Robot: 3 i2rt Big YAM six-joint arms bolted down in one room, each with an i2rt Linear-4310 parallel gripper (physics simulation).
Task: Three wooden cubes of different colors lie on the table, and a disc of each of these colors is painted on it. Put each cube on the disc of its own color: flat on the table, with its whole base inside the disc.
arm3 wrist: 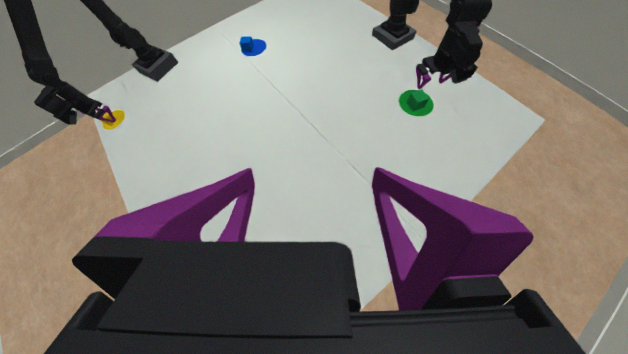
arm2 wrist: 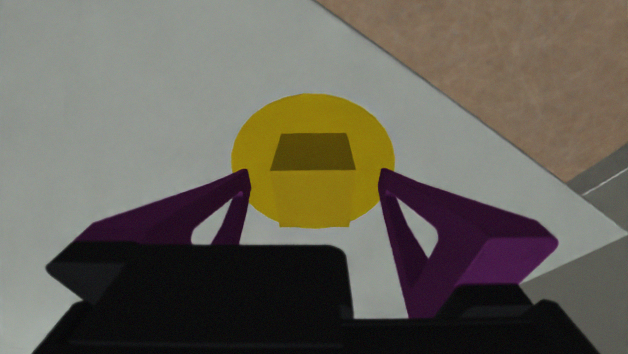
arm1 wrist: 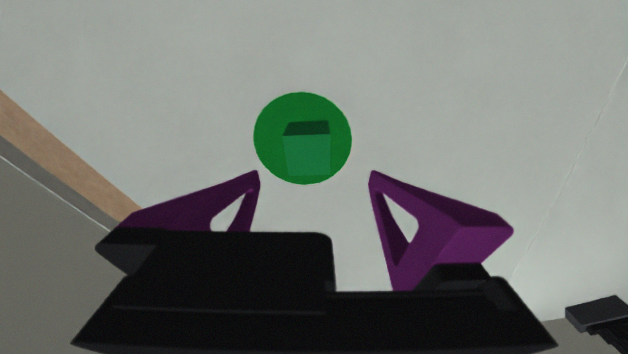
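Note:
The green cube [arm1 wrist: 307,154] [arm3 wrist: 417,101] rests on the green disc [arm1 wrist: 270,115] [arm3 wrist: 404,106]. Arm1's gripper [arm1 wrist: 314,175] [arm3 wrist: 432,84] is open and empty, raised above the cube. The yellow cube [arm2 wrist: 312,197] is on the yellow disc [arm2 wrist: 310,112] [arm3 wrist: 120,118], between the fingers of arm2's gripper [arm2 wrist: 314,172], which is open with a gap on both sides. The near part of its base is hidden. The blue cube [arm3 wrist: 246,44] stands at the left part of the blue disc [arm3 wrist: 259,47]; its exact base position is too small to tell. Arm3's gripper [arm3 wrist: 313,170] is open and empty, high over the table.
The pale table [arm1 wrist: 150,50] [arm2 wrist: 100,100] [arm3 wrist: 310,200] has brown floor [arm2 wrist: 500,75] [arm3 wrist: 565,200] beyond its edges. In the arm3 wrist view, arm1 [arm3 wrist: 460,45] reaches in at the upper right and arm2 [arm3 wrist: 37,65] at the left. Dark arm bases [arm3 wrist: 156,65] [arm3 wrist: 394,35] stand at the table's far edges.

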